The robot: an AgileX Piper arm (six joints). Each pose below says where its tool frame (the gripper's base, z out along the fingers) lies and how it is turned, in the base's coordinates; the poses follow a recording.
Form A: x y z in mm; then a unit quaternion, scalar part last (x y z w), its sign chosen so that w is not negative.
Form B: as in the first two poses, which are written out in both.
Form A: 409 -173 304 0.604 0.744 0.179 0.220
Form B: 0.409 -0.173 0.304 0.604 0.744 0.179 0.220
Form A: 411 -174 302 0.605 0.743 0.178 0.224
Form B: 0.411 -0.174 0.302 0.605 0.743 0.178 0.224
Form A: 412 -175 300 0.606 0.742 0.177 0.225
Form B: 0.412 -0.175 0.300 0.606 0.742 0.177 0.225
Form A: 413 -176 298 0.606 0.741 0.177 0.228
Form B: 0.413 -0.176 0.298 0.606 0.741 0.177 0.228
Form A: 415 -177 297 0.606 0.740 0.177 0.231
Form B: 0.415 -0.177 0.297 0.606 0.740 0.177 0.231
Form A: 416 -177 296 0.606 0.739 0.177 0.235
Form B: 0.416 -0.177 0.296 0.606 0.739 0.177 0.235
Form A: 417 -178 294 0.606 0.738 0.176 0.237
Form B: 0.417 -0.178 0.294 0.606 0.738 0.176 0.237
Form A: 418 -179 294 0.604 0.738 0.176 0.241
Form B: 0.418 -0.179 0.294 0.604 0.738 0.176 0.241
